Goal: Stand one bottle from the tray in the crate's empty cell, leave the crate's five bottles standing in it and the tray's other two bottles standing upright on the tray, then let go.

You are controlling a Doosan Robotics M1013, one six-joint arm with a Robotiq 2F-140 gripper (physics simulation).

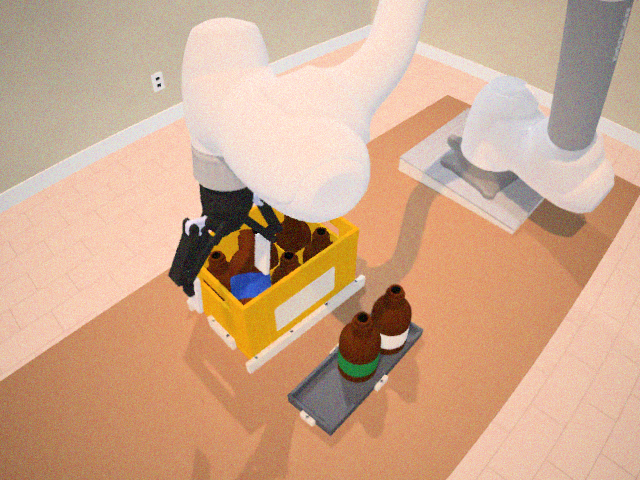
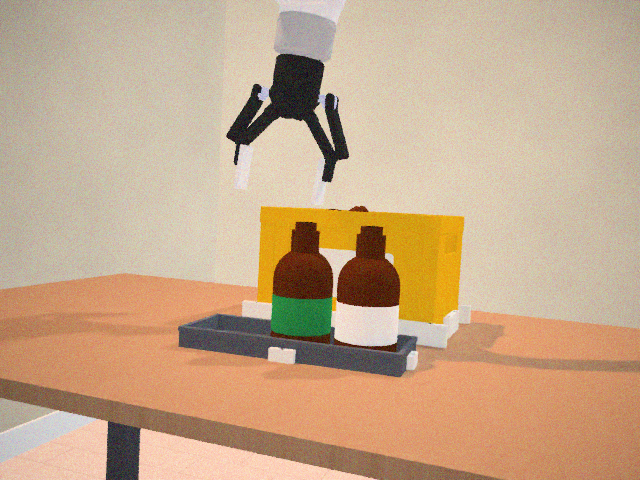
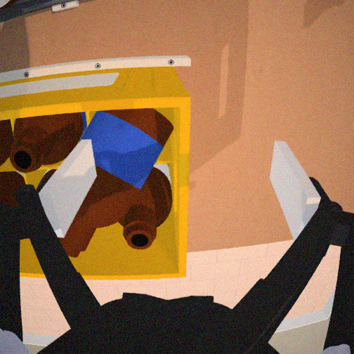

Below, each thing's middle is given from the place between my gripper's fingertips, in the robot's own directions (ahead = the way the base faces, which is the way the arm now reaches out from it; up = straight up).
Labels:
I see the green-label bottle (image 2: 302, 296) 16 cm to the left of my hand, 15 cm behind it and 11 cm below it.

